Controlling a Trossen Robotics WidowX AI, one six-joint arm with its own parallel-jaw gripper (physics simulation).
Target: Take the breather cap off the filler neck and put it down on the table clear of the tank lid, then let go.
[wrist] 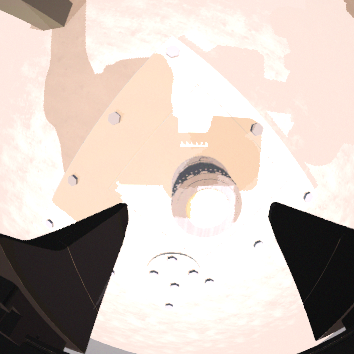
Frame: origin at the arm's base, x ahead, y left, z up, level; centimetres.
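Seen in the pictures: gripper, fingertip midpoint: (201, 211).
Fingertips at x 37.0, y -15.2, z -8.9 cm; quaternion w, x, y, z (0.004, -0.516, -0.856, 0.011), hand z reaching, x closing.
Note:
Pixels of each thing's top centre, then the offset from my fingertips to it. "spot": a spot on its surface instead. Level surfaces: height alone.
- breather cap, top centre: (207, 208) dx +0.4, dy +0.9, dz -1.8 cm
- tank lid, surface spot: (135, 135) spot: dx -0.9, dy -6.0, dz -6.3 cm
- grey-brown block, surface spot: (42, 14) spot: dx -8.2, dy -20.1, dz -4.1 cm
- bolt, surface spot: (114, 118) spot: dx -1.4, dy -8.1, dz -5.9 cm
- pale table, surface height: dz -7.8 cm
The breather cap (205, 207) is a round, washed-out cap with a bright top, seated on the filler neck at the middle of the wrist view. A dark ribbed band shows at its upper edge; the neck below it is mostly hidden. The tank lid (135, 135) is a pale, bolted plate around the cap, tan where shadowed and glaring white elsewhere. My gripper (201, 211) is open and empty, its two black fingers standing wide to the left and right of the cap in the view, touching neither side. The height of the fingertips above the cap is hard to tell.
A grey-brown block (42, 14) stands at the top left. Hex bolts, such as one bolt (114, 118) at the left, stick up around the lid. Several small dark-rimmed holes or bolt heads show below the cap. The pale table (320, 100) extends around the lid.

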